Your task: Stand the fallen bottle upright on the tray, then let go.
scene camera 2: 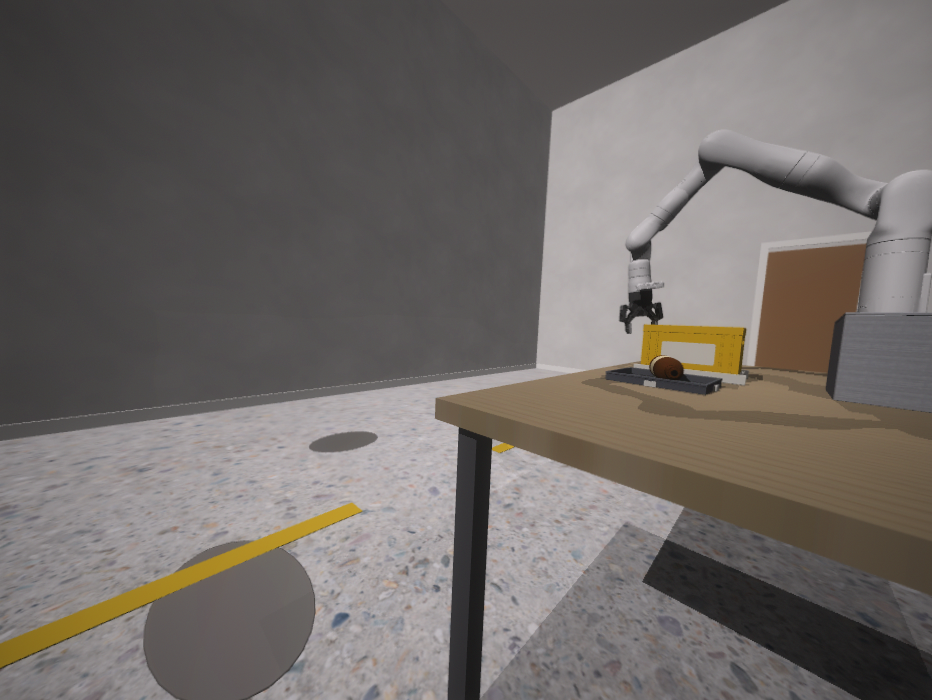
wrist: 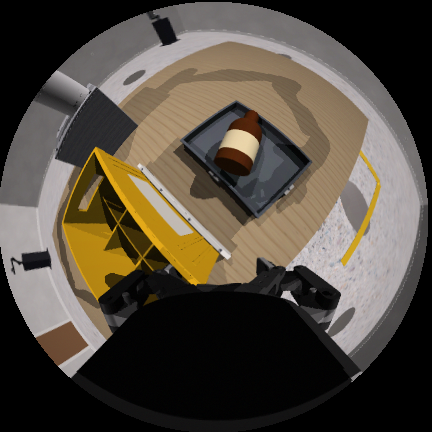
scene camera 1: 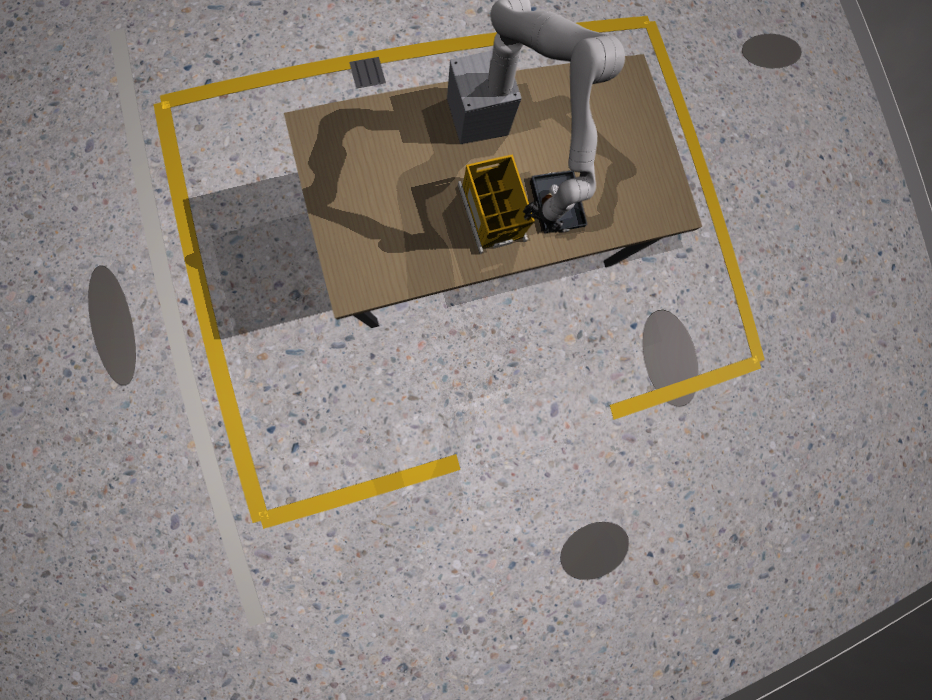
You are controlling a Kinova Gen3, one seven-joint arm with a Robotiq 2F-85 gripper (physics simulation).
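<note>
The brown bottle with a cream label lies on its side in the dark tray. In the wrist view its neck points to the upper right, over the tray's far side, and its base is towards the crate side. In scene camera 1 the arm hides most of the bottle. My gripper is open and empty. It points down and hangs well above the table, higher than the bottle and apart from it, near the crate side of the tray.
A yellow crate with compartments stands close beside the tray, with a pale rail along its foot. The arm's grey base block stands at the back of the wooden table.
</note>
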